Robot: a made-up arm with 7 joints.
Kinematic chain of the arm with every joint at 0, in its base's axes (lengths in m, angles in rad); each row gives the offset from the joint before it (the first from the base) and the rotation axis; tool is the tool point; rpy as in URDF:
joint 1: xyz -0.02 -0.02 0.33 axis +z
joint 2: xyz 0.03 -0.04 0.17 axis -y
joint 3: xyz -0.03 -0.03 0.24 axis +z
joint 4: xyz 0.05 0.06 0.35 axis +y
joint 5: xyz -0.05 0 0.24 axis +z
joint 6: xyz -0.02 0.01 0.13 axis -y
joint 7: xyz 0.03 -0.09 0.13 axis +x
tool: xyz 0.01 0.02 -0.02 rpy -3.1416 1.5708 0
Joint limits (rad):
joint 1: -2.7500..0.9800
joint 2: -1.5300..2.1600
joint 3: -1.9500..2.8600
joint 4: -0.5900..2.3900
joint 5: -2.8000..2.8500
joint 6: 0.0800..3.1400
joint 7: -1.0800..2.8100
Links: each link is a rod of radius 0.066 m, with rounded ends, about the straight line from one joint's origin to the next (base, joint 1, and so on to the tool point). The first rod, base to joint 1, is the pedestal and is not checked.
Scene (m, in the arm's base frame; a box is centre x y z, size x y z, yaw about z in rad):
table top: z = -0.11
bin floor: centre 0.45 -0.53 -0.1 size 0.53 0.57 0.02 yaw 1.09
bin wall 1: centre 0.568 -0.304 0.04 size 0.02 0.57 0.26 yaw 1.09
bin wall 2: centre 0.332 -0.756 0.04 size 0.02 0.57 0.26 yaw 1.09
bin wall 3: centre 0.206 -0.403 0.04 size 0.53 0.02 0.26 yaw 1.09
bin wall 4: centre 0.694 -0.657 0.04 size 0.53 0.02 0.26 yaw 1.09
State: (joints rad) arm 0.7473 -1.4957 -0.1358 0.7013 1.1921 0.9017 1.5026
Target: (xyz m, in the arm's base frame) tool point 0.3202 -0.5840 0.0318
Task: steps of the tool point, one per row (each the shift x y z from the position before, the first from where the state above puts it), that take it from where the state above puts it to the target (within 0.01 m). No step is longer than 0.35 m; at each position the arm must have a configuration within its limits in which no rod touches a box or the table.
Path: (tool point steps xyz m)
1: 0.0826 -0.2985 0.0107
2: -0.0272 -0.3072 0.0193
3: -0.1339 -0.2683 0.0273
4: -0.2152 -0.1866 0.0334
5: -0.2523 -0.0778 0.0378
6: 0.0203 -0.0174 -0.1163
7: 0.0002 -0.0008 -0.1265
8: -0.0205 0.0182 -0.1307

